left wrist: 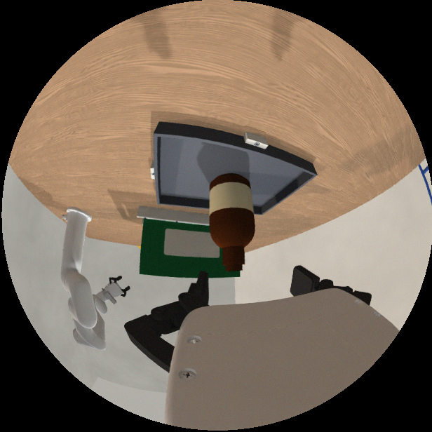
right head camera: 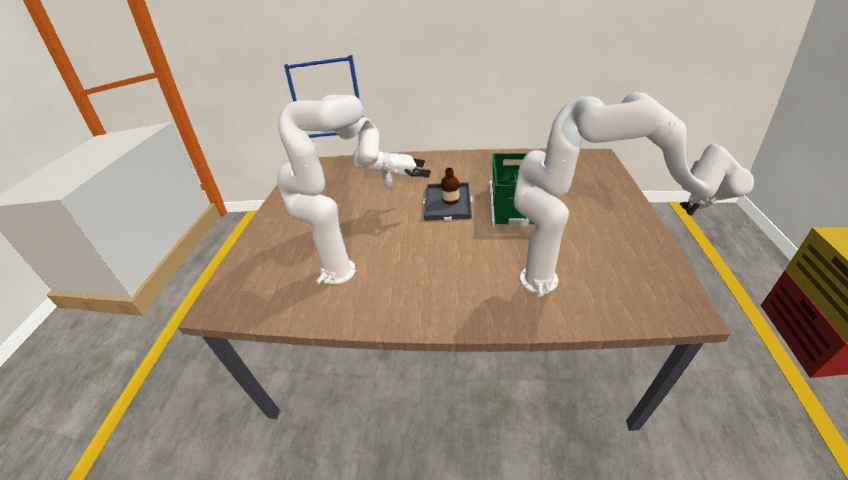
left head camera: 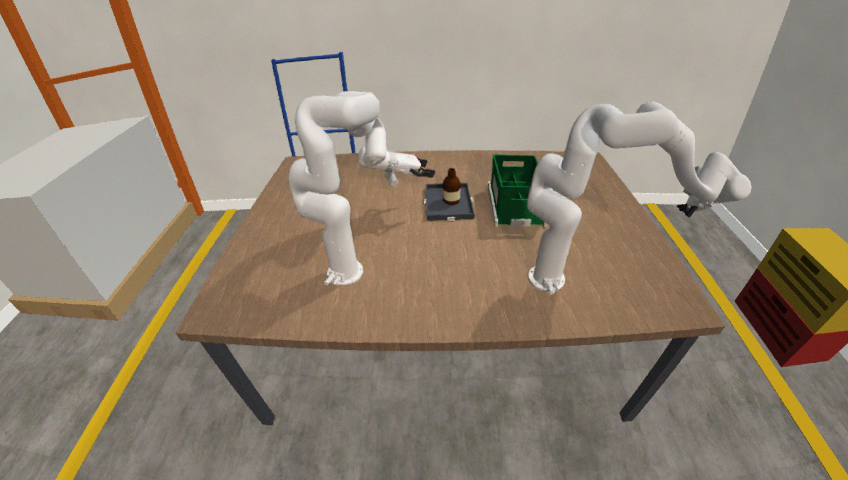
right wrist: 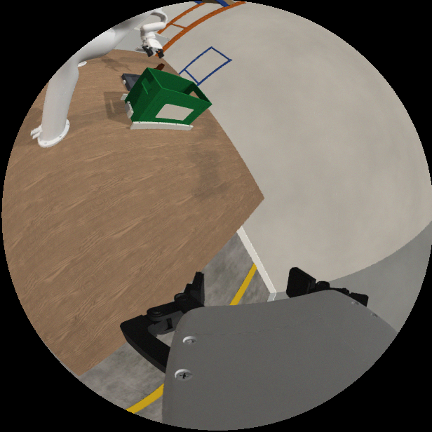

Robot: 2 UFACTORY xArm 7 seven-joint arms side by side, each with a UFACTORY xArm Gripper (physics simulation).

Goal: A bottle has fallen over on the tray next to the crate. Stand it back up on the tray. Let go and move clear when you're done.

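Frame: origin at the left arm's base, x right, y ahead, z up, level; metres.
Seen in the pictures: left gripper, fingertip midpoint: (right head camera: 426, 168) (left head camera: 430, 168); right gripper, fingertip midpoint: (right head camera: 689, 193) (left head camera: 685, 196); left arm's base, origin of the base link: (right head camera: 338, 272) (left head camera: 345, 272); right arm's base, origin of the base link: (right head camera: 538, 280) (left head camera: 546, 278).
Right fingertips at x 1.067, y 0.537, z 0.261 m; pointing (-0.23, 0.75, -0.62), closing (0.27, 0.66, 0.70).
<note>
Pixels of each thing's middle, then the offset from my right fingertips to it.
- brown bottle, body centre: (right head camera: 450, 185) (left head camera: 451, 185) dx -0.886, dy +0.016, dz -0.179 m
- dark grey tray, body centre: (right head camera: 447, 200) (left head camera: 448, 200) dx -0.894, dy +0.005, dz -0.249 m
- green crate, body centre: (right head camera: 516, 187) (left head camera: 517, 188) dx -0.622, dy +0.093, dz -0.174 m
A brown bottle (left head camera: 451, 187) (right head camera: 450, 187) (left wrist: 232, 215) with a cream label stands upright on the dark grey tray (left head camera: 438, 217) (right head camera: 436, 217) (left wrist: 200, 131). In the right wrist view, a small part of the bottle (right wrist: 160, 67) shows behind the crate. My left gripper (left head camera: 429, 167) (right head camera: 424, 168) (left wrist: 252, 283) is open and empty, to the left of the bottle's neck and apart from it in the head camera views. My right gripper (left head camera: 688, 209) (right head camera: 690, 207) (right wrist: 248, 284) is open and empty, beyond the table's right edge.
The green crate (left head camera: 505, 206) (right head camera: 504, 205) (left wrist: 155, 260) (right wrist: 145, 97) stands on the table right of the tray, partly hidden by the right arm in the head views. A blue frame (left head camera: 308, 57) (right head camera: 319, 61) stands behind the table.
</note>
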